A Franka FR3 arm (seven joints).
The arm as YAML. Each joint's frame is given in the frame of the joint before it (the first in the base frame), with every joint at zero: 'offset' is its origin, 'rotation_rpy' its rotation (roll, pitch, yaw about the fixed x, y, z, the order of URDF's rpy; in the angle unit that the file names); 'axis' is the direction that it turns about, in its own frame. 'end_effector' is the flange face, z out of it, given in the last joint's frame.
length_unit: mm
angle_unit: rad
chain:
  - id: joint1
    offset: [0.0, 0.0, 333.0]
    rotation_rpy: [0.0, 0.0, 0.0]
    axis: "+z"
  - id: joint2
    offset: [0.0, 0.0, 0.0]
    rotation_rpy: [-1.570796, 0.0, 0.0]
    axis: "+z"
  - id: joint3
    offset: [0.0, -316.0, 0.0]
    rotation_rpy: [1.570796, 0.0, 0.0]
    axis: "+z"
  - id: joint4
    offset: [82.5, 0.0, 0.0]
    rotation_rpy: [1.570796, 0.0, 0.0]
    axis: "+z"
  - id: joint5
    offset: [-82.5, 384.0, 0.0]
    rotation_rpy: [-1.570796, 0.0, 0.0]
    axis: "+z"
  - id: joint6
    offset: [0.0, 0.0, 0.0]
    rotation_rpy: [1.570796, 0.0, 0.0]
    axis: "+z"
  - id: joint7
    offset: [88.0, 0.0, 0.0]
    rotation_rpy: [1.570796, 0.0, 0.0]
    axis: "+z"
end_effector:
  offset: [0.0, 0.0, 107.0]
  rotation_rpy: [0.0, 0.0, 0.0]
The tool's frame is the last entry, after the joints.
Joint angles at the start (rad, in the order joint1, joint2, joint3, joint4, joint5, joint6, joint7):
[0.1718, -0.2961, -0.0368, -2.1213, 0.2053, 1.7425, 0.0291]
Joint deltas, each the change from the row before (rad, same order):
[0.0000, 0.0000, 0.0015, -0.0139, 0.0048, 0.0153, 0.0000]
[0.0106, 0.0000, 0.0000, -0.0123, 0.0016, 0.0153, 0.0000]
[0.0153, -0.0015, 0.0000, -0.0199, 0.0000, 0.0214, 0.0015]
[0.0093, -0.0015, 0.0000, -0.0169, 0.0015, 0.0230, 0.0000]
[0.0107, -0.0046, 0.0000, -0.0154, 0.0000, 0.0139, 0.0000]
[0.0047, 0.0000, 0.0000, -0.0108, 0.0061, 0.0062, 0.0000]
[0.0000, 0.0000, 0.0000, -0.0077, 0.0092, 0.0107, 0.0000]
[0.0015, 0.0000, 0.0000, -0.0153, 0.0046, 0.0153, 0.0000]
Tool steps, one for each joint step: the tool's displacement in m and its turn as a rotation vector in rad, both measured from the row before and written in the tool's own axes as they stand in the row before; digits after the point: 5 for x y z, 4 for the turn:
[0.00034, 0.00023, 0.00536, 0.0037, 0.0013, 0.0023]
[-0.00003, -0.00361, 0.00550, 0.0002, 0.0010, -0.0075]
[-0.00082, -0.00485, 0.00836, -0.0020, 0.0002, -0.0096]
[-0.00017, -0.00262, 0.00620, 0.0002, 0.0060, -0.0056]
[-0.00182, -0.00344, 0.00507, -0.0012, 0.0011, -0.0083]
[-0.00091, -0.00140, 0.00499, 0.0048, -0.0055, -0.0008]
[0.00019, 0.00010, 0.00267, 0.0085, 0.0029, 0.0041]
[-0.00040, 0.00073, 0.00597, 0.0033, 0.0000, 0.0032]

